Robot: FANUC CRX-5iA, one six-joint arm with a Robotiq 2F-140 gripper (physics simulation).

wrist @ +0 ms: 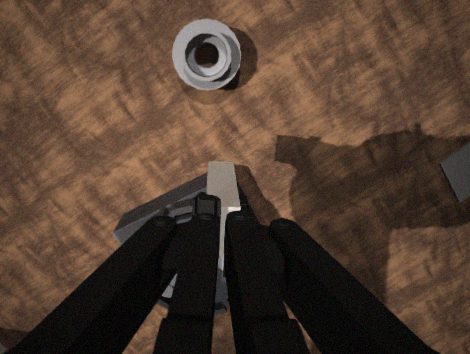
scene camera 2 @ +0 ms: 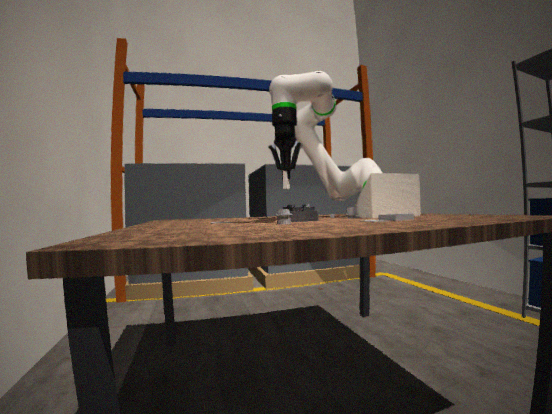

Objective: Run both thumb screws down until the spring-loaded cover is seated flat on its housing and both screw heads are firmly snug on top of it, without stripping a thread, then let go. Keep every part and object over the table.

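Observation:
My gripper is shut with nothing between the fingers. It hangs well above the table, over the dark grey housing. In the wrist view the black fingers cover most of the housing, its round cover and both thumb screws; only a corner of the housing and a sliver of the cover's rim show. In the scene view the housing sits low on the wooden table below the gripper.
A grey ring-shaped bushing stands on the table just beside the housing. A white block with the arm's base and a flat grey plate lie at the right. Grey boxes and an orange-blue rack stand behind the table.

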